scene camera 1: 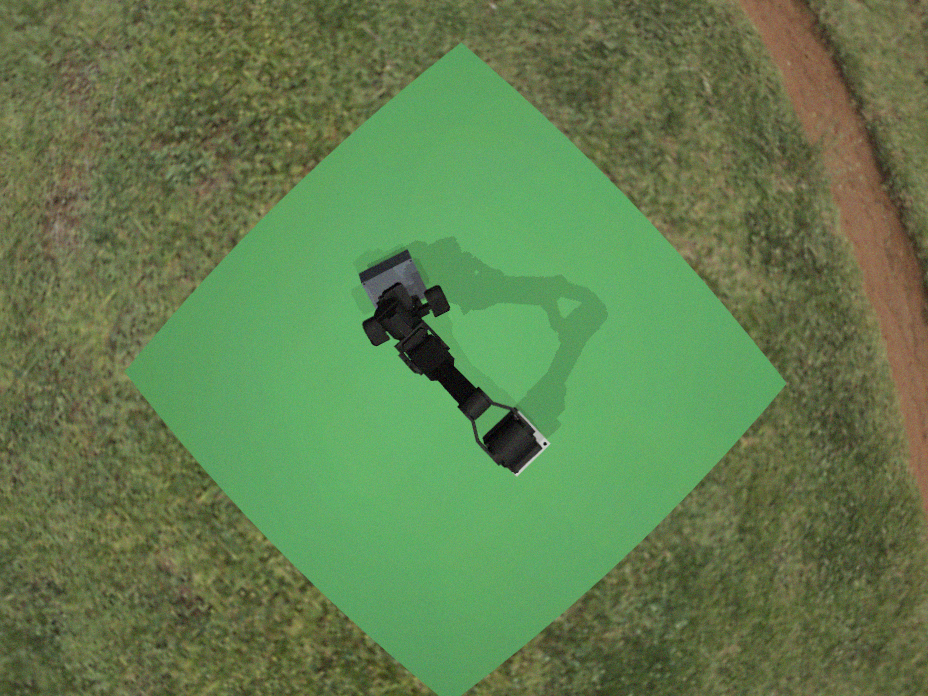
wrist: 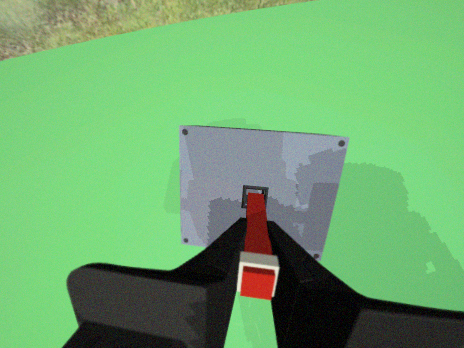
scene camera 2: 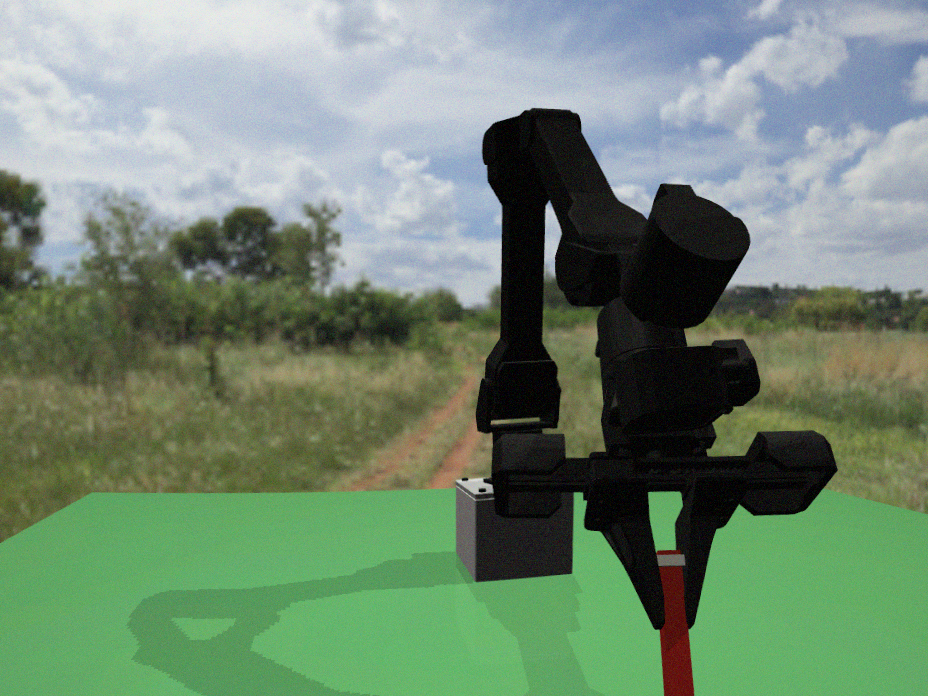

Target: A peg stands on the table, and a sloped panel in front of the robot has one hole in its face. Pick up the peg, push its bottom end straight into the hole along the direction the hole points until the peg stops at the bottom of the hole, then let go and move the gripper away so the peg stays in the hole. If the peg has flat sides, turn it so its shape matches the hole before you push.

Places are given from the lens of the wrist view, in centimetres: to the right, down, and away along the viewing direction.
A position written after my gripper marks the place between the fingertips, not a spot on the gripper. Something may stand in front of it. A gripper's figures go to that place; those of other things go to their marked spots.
my gripper [wrist: 255, 226]: 1, 3, 10
red square peg [wrist: 258, 268]: 1, 4, 7
panel [wrist: 303, 171]: 6, 0, 14
The marked spots on the red square peg and the panel are 9 cm apart.
